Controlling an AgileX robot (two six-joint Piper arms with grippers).
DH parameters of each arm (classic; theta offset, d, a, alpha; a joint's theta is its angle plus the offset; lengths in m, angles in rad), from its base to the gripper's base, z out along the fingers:
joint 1: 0 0.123 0 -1.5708
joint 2: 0.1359 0 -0.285 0
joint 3: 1.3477 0 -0.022 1.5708
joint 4: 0 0.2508 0 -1.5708
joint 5: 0 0 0.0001 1.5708
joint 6: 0 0.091 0 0
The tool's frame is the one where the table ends.
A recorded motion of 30 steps. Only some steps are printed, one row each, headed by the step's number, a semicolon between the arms.
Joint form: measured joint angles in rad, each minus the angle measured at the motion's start. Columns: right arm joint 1, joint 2, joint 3, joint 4, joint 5, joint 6; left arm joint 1, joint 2, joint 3, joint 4, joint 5, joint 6.
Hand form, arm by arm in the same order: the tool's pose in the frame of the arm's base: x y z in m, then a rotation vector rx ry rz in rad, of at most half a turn. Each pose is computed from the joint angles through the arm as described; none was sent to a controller.
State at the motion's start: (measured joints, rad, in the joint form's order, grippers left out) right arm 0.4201 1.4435 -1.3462 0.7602 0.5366 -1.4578; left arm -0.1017 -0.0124 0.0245 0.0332 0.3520 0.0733
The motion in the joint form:
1: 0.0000 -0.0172 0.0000 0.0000 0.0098 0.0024; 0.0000 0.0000 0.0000 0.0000 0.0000 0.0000
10: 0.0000 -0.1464 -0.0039 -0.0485 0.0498 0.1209; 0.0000 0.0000 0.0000 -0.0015 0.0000 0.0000
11: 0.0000 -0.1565 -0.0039 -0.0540 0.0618 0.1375; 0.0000 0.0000 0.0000 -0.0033 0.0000 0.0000
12: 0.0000 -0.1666 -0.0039 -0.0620 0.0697 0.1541; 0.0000 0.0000 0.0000 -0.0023 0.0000 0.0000
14: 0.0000 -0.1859 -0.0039 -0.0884 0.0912 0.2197; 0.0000 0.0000 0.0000 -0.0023 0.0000 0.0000
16: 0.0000 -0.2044 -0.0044 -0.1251 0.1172 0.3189; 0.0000 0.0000 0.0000 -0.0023 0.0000 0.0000
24: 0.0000 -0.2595 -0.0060 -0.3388 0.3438 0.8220; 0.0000 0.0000 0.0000 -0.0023 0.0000 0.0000
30: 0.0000 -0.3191 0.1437 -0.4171 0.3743 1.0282; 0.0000 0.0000 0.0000 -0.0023 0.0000 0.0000
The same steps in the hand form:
1: 0.2845 0.1628 0.3980 -1.2841 1.4709 0.1296; 0.0529 -0.0044 0.1739 0.1822 1.8385 0.0125
10: 0.2481 0.1469 0.4349 -1.2096 1.4348 0.1487; 0.0529 -0.0044 0.1739 0.1812 1.8386 0.0110
11: 0.2446 0.1458 0.4368 -1.2073 1.4393 0.1587; 0.0529 -0.0045 0.1739 0.1801 1.8388 0.0093
12: 0.2414 0.1444 0.4389 -1.2030 1.4426 0.1638; 0.0529 -0.0044 0.1739 0.1807 1.8387 0.0103
14: 0.2352 0.1415 0.4419 -1.1822 1.4719 0.1886; 0.0529 -0.0044 0.1739 0.1807 1.8387 0.0103
16: 0.2291 0.1384 0.4441 -1.1449 1.5244 0.2268; 0.0529 -0.0044 0.1739 0.1807 1.8387 0.0103
24: 0.2061 0.1235 0.4363 -0.9814 1.9030 0.3809; 0.0529 -0.0044 0.1739 0.1807 1.8387 0.0103
30: 0.1935 0.1130 0.3997 -0.8465 2.1281 0.4147; 0.0529 -0.0044 0.1739 0.1807 1.8387 0.0103

